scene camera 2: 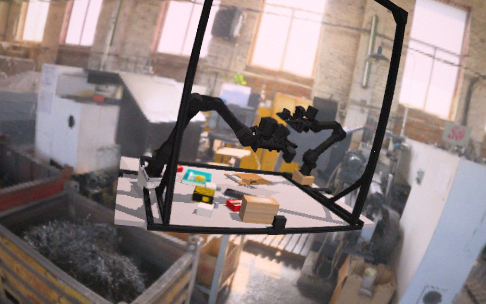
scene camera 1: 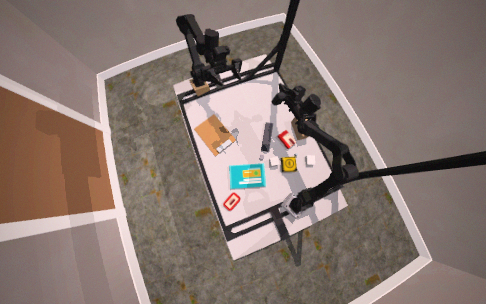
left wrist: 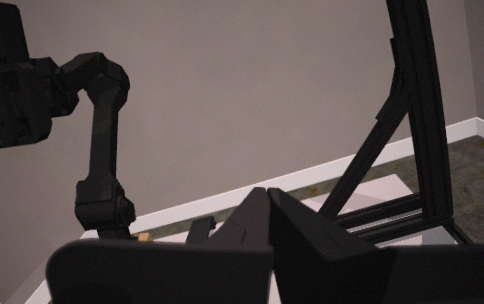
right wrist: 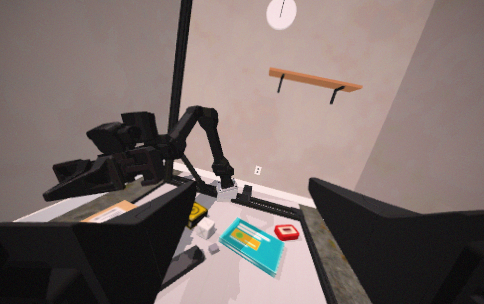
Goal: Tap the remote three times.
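The remote, a long dark bar [scene camera 1: 267,137] [scene camera 2: 240,193] [right wrist: 186,264], lies flat near the middle of the table; in the right wrist view a finger hides part of it. My left gripper [scene camera 1: 278,98] [scene camera 2: 289,153] [left wrist: 264,199] is shut and empty. It is raised above the table, past the remote's upper end in scene camera 1, and does not touch it. My right gripper [scene camera 1: 229,80] [scene camera 2: 283,113] [right wrist: 252,184] is open and empty, held high near its own base, well away from the remote.
A red-and-white item [scene camera 1: 286,139] and a cardboard box [scene camera 2: 259,208] lie beside the remote. A yellow tape measure [scene camera 1: 289,164], white cubes [scene camera 1: 310,160], a teal book [scene camera 1: 235,176], a red case [scene camera 1: 227,205] and an orange-brown clipboard [scene camera 1: 210,130] are around. Black frame posts [scene camera 2: 385,120] stand at the edges.
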